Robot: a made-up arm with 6 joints. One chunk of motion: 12 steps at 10 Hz.
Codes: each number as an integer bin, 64 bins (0 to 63) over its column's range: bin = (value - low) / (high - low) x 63, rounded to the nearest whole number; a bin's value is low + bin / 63 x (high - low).
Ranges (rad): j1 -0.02..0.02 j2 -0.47..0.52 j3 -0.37..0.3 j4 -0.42..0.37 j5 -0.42..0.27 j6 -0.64..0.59
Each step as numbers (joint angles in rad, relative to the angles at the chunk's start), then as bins.
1 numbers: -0.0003 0.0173 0.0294 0.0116 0.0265 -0.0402
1 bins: 31 31 38 34 41 31
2 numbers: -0.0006 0.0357 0.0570 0.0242 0.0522 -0.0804
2 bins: 31 32 40 35 43 29
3 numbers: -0.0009 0.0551 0.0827 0.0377 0.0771 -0.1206
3 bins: 30 33 43 37 45 27
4 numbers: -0.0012 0.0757 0.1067 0.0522 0.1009 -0.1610
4 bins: 30 35 45 38 48 25
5 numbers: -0.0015 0.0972 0.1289 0.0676 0.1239 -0.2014
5 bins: 29 36 47 39 50 22
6 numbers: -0.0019 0.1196 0.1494 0.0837 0.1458 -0.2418
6 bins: 29 38 49 40 52 20
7 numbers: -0.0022 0.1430 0.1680 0.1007 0.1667 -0.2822
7 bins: 28 39 51 42 54 18
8 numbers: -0.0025 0.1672 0.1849 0.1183 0.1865 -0.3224
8 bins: 28 41 52 43 55 16
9 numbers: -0.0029 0.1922 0.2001 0.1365 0.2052 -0.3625
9 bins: 27 42 54 44 57 14
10 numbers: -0.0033 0.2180 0.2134 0.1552 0.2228 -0.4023
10 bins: 26 44 55 46 59 12
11 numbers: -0.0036 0.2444 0.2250 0.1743 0.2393 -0.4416
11 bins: 26 45 56 47 60 10
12 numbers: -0.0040 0.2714 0.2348 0.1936 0.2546 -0.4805
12 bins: 25 47 57 49 62 8
